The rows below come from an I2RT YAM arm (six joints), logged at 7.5 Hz.
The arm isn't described. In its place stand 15 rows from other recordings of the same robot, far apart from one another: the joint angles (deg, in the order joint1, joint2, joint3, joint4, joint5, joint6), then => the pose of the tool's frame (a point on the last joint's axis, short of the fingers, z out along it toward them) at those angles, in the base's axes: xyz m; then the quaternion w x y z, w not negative.
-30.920, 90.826, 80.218, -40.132, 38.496, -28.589 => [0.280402 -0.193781 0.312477 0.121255 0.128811 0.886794 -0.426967]
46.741, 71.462, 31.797, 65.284, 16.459, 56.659 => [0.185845 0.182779 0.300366 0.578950 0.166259 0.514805 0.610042]
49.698, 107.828, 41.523, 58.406, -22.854, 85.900 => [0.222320 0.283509 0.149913 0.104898 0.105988 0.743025 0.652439]
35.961, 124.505, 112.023, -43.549, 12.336, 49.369 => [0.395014 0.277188 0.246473 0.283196 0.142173 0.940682 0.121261]
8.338, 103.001, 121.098, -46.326, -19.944, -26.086 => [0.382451 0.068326 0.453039 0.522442 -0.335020 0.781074 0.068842]
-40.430, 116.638, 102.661, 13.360, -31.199, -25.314 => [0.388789 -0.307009 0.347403 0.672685 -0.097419 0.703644 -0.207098]
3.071, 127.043, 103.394, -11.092, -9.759, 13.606 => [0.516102 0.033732 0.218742 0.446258 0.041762 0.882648 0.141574]
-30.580, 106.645, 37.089, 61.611, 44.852, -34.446 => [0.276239 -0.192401 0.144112 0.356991 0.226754 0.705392 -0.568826]
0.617, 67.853, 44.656, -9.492, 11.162, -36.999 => [0.261035 -0.004081 0.257840 0.426773 -0.237423 0.841761 -0.230072]
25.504, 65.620, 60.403, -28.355, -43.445, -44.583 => [0.209372 0.127007 0.336221 0.487170 -0.613302 0.569740 0.248841]
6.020, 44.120, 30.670, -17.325, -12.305, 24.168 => [0.174410 0.026022 0.242997 0.450073 0.084025 0.861914 0.217894]
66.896, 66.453, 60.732, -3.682, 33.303, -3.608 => [0.122612 0.237593 0.373846 0.642180 -0.270396 0.703676 0.139037]
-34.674, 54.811, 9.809, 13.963, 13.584, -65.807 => [0.140462 -0.107333 0.142437 0.233396 -0.175904 0.848326 -0.441506]
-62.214, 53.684, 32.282, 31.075, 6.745, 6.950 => [0.099533 -0.197862 0.311057 0.658276 0.402455 0.504578 -0.387433]
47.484, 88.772, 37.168, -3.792, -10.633, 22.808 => [0.181292 0.207455 0.132983 0.191215 -0.230052 0.922799 0.242807]
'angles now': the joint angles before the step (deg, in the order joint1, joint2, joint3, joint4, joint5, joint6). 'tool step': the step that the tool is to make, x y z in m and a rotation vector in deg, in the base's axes. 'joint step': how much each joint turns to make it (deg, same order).
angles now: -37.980, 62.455, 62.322, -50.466, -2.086, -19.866
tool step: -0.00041, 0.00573, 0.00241, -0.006, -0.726, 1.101
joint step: 1.114, -0.917, -0.059, -0.266, -0.327, 0.289
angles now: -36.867, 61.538, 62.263, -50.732, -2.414, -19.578
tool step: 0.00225, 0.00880, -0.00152, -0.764, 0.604, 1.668
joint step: 2.569, -0.774, -0.709, -0.109, 1.324, 0.065
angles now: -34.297, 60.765, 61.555, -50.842, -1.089, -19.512
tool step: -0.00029, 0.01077, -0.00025, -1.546, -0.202, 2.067
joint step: 2.750, -1.730, -1.142, 0.420, 1.347, -0.251
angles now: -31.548, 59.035, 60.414, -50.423, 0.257, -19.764
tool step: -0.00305, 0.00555, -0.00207, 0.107, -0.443, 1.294
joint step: 0.825, -1.446, -1.205, 0.083, -0.550, -0.143
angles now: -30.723, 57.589, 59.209, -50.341, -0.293, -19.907
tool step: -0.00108, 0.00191, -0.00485, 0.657, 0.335, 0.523
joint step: 0.235, -0.460, -1.149, 0.066, -0.487, 0.041
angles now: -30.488, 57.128, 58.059, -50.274, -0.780, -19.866
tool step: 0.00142, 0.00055, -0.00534, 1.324, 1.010, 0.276
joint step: 0.264, 0.518, -0.595, -0.421, -0.493, 0.396
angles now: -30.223, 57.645, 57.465, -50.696, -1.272, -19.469
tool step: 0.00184, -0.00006, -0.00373, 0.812, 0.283, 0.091
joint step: 0.189, 0.423, -0.510, 0.292, -0.375, 0.427
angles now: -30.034, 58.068, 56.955, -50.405, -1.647, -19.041
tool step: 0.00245, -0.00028, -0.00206, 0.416, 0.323, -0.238
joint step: 0.320, 0.595, -0.088, 0.211, 0.189, 0.562
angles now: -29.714, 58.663, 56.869, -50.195, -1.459, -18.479
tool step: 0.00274, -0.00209, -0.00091, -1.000, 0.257, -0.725
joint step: 0.099, 0.619, -0.005, 0.897, 1.292, 0.033
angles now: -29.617, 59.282, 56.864, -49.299, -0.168, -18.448
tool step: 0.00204, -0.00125, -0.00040, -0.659, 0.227, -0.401
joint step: 0.130, 0.472, 0.088, 0.511, 0.867, -0.009
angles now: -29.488, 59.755, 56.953, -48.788, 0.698, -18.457
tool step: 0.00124, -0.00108, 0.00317, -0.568, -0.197, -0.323
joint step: -0.004, 0.328, 0.761, 0.018, 0.510, 0.001
